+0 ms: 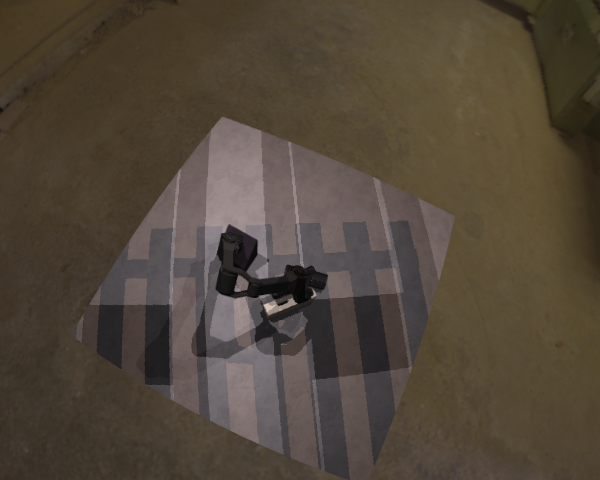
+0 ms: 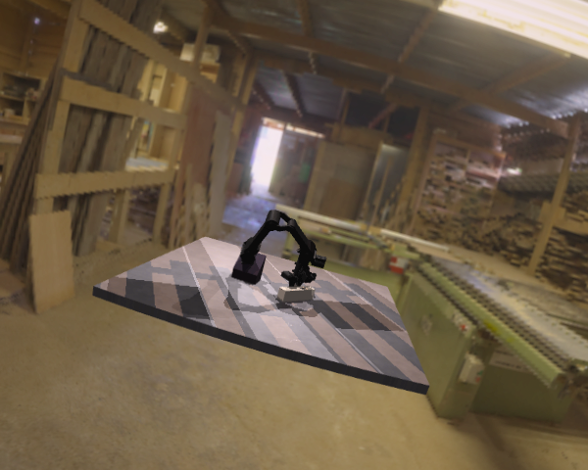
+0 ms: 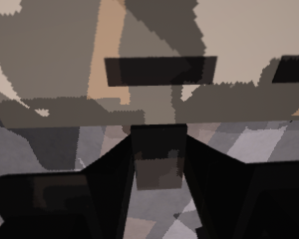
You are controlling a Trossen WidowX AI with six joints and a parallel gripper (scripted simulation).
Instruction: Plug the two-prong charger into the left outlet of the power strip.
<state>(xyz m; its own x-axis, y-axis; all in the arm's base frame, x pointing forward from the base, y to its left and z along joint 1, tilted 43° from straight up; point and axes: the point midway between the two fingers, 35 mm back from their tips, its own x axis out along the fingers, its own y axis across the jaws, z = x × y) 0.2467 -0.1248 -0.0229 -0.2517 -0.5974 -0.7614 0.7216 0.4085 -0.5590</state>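
Right now the black two-prong charger is 10 mm ahead of my gripper tip, 10 mm to the right of it and 10 mm above it.
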